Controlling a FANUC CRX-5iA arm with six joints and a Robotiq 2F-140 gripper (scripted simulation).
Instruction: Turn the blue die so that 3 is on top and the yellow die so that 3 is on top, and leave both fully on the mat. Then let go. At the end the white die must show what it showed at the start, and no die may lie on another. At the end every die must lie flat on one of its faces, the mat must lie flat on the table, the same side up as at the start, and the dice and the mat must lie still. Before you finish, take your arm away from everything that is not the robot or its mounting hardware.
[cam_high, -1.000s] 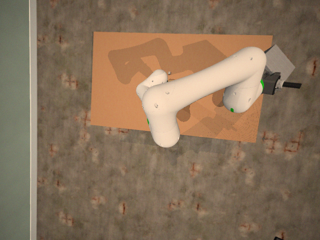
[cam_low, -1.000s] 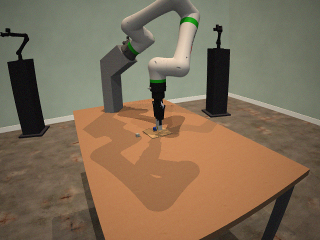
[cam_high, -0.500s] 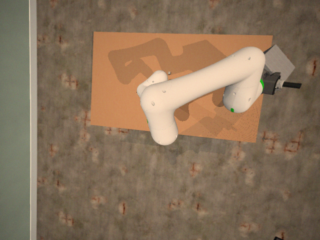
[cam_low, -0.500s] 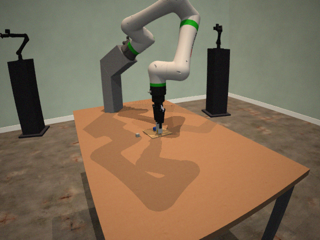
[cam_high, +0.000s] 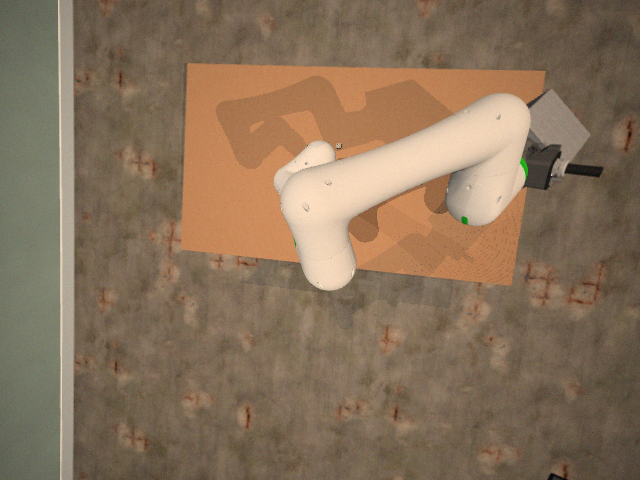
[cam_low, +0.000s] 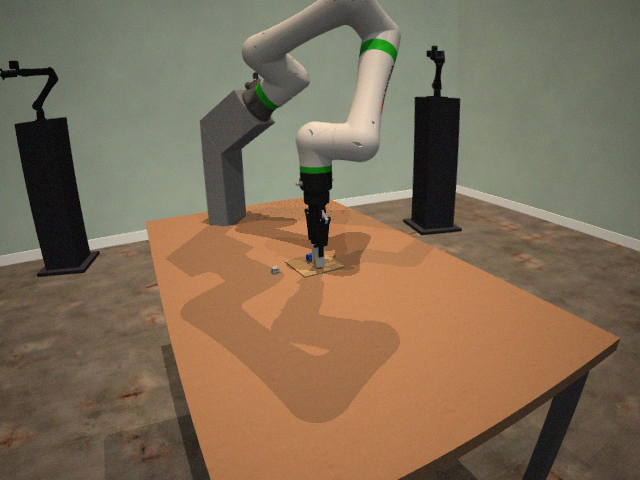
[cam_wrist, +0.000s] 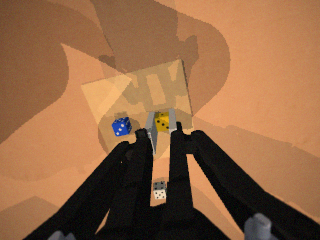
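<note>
My hand is 20 mm above the yellow die. Also, from my hand: blue die 60 mm behind, 20 mm to the right, 30 mm below; white die 130 mm to the right, 30 mm below; tan mat 30 mm behind, 10 mm to the right, 40 mm below.
</note>
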